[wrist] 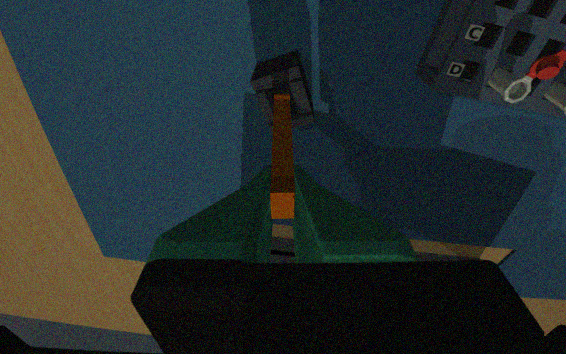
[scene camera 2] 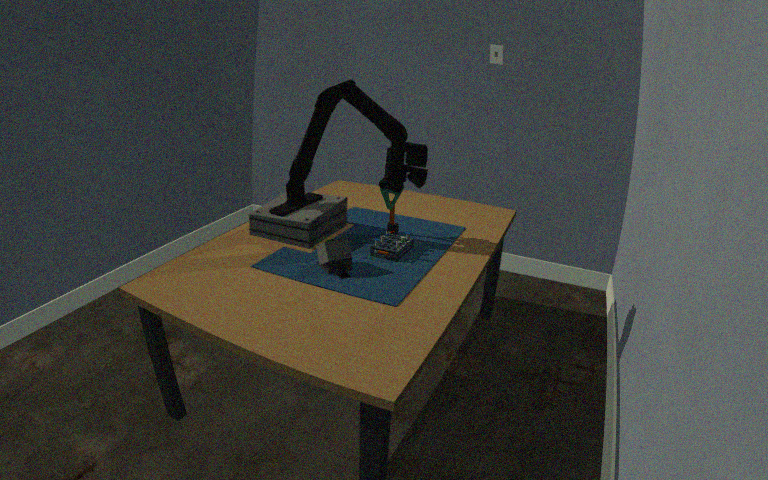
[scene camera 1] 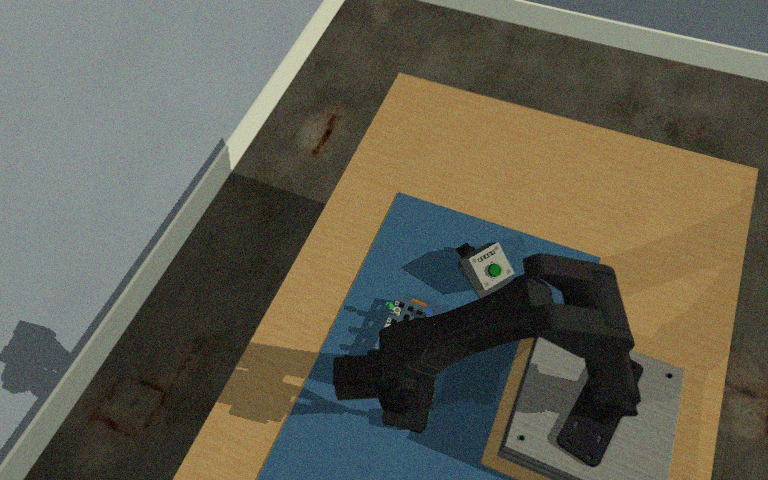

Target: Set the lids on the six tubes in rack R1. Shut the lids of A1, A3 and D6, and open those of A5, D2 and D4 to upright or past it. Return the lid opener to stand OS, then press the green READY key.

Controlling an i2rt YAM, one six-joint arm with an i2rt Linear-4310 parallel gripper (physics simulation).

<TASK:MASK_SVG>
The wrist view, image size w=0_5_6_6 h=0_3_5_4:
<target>my gripper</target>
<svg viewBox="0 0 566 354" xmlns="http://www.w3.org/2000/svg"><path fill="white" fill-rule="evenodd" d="M0 325L0 354L158 354L30 347L7 327ZM131 294L133 306L164 354L566 354L566 325L558 325L544 337L544 331L495 262L489 260L419 261L405 234L322 187L299 165L294 165L295 212L292 225L295 263L270 263L273 226L270 201L271 165L266 165L242 188L159 235Z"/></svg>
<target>lid opener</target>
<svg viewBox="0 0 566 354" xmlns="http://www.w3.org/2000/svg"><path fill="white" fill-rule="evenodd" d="M274 94L270 184L271 219L294 219L295 181L290 94Z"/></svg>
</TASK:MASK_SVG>
